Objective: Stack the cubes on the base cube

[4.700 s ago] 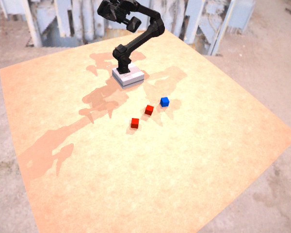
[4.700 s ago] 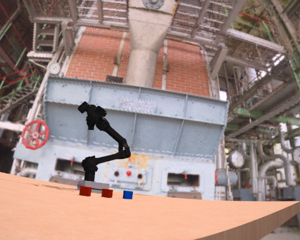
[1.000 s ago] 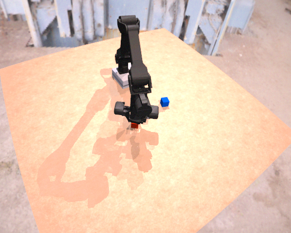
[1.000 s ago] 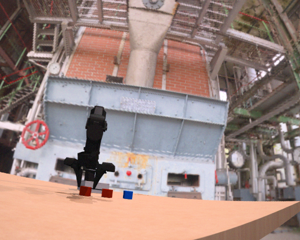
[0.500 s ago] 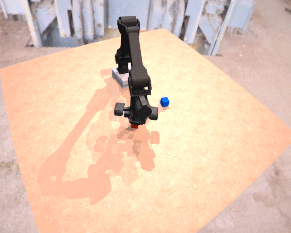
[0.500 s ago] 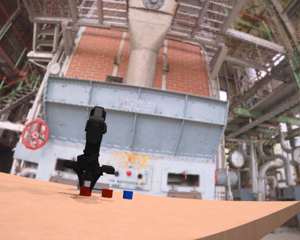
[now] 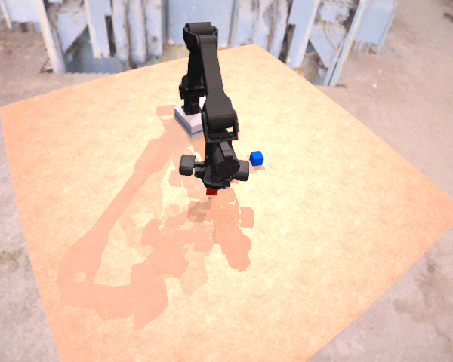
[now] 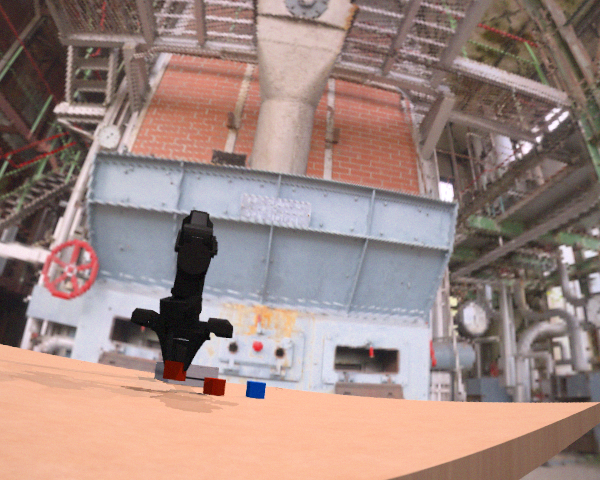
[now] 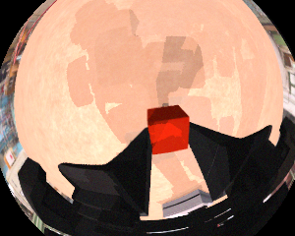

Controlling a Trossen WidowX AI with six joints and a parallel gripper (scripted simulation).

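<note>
My gripper tip is 80 mm past the blue cube, 200 mm to the right of it and 20 mm above it.
</note>
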